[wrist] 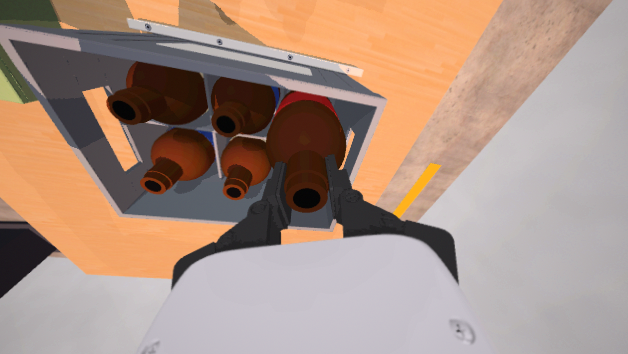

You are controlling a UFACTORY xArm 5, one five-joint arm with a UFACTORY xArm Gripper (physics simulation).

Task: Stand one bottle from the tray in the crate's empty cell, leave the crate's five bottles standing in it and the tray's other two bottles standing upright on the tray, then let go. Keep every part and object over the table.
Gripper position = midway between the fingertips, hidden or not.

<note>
In view: my gripper (308, 173), a bottle (305, 129) and a bottle (180, 154).
</note>
